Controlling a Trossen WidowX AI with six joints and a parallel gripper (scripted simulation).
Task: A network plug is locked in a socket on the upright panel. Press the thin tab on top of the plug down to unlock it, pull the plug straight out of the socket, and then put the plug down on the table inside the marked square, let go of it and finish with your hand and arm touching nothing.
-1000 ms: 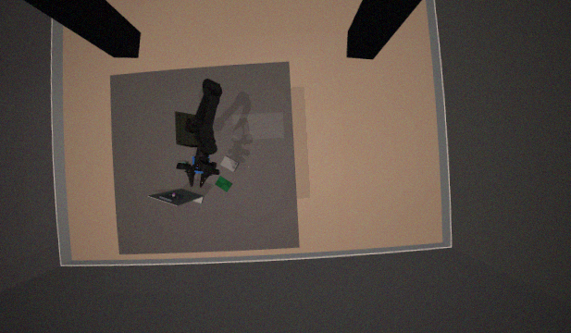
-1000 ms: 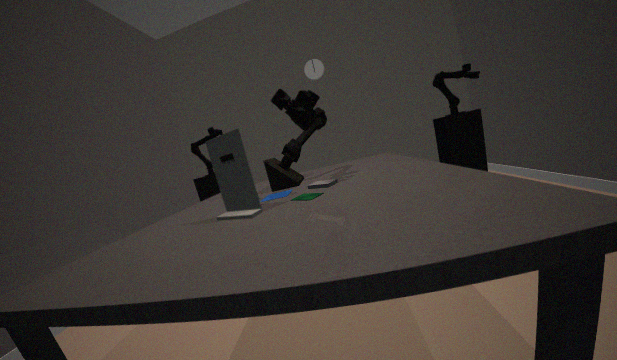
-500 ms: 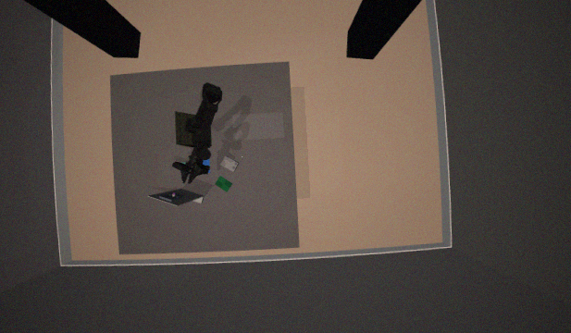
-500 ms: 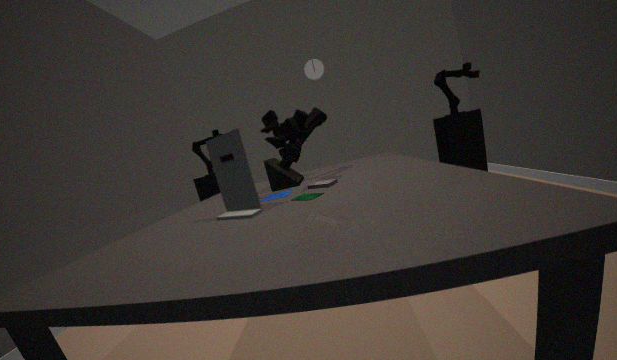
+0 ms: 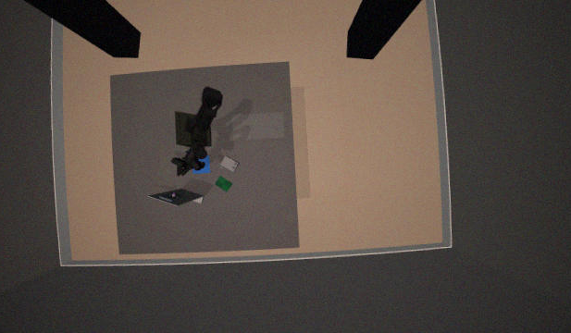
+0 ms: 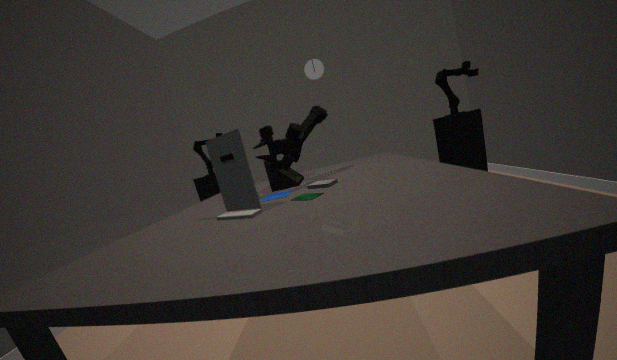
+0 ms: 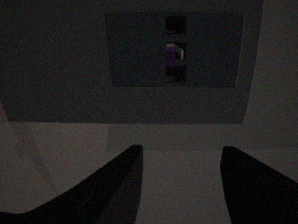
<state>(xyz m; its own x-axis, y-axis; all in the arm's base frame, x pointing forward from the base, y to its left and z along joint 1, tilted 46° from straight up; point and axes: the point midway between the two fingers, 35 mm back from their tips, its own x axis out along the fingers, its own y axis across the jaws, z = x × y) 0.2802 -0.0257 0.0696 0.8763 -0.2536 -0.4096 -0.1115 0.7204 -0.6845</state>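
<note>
Right now the purple plug is 12 cm ahead of my gripper tip and 3 cm to the right of it. From my gripper tip the other things lie so: grey panel 14 cm ahead, 4 cm to the right, 7 cm below.
</note>
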